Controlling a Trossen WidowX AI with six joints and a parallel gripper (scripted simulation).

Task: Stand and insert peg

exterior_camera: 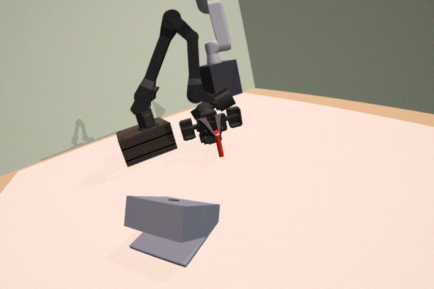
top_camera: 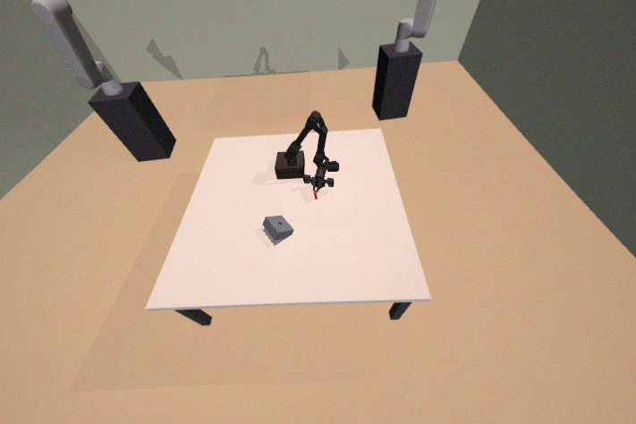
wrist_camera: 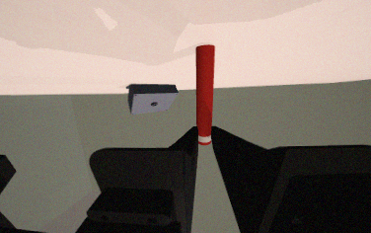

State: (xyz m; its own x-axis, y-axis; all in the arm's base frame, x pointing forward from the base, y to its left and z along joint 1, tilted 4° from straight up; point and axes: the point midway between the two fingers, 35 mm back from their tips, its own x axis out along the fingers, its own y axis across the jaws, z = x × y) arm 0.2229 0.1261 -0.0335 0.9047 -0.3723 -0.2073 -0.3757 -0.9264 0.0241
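Now: gripper tip 1 cm above the red peg. Also, from my gripper tip: flat grey base plate: 24 cm to the right, 20 cm ahead, 7 cm below; then grey sloped panel: 23 cm to the right, 19 cm ahead, 3 cm below.
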